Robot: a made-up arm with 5 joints.
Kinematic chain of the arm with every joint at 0, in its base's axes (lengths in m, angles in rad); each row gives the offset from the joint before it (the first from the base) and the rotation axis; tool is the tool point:
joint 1: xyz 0 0 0.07 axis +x
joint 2: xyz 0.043 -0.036 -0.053 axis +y
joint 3: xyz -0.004 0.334 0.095 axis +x
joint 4: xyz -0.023 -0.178 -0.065 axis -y
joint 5: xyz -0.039 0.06 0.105 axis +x
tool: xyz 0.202 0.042 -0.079
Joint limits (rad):
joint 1: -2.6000..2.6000
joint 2: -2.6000..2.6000
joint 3: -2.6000..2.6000
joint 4: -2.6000..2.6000
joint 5: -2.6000..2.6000
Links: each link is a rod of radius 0.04 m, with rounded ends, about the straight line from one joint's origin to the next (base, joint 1, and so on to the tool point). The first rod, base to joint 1, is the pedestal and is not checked.
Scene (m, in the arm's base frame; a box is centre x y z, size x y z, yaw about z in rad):
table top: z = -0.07
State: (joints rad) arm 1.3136 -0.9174 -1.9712 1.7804 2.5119
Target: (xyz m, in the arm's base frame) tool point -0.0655 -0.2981 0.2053
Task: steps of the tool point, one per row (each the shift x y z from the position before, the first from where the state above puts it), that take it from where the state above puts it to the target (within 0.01 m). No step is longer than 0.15 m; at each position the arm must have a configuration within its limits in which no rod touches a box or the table.
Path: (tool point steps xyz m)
1: -0.0390 -0.1243 -0.0045
2: -0.0011 -0.1353 -0.0234
3: 0.0402 -0.1268 -0.0442
4: 0.0770 -0.0984 -0.0614
5: 0.1023 -0.0552 -0.0698

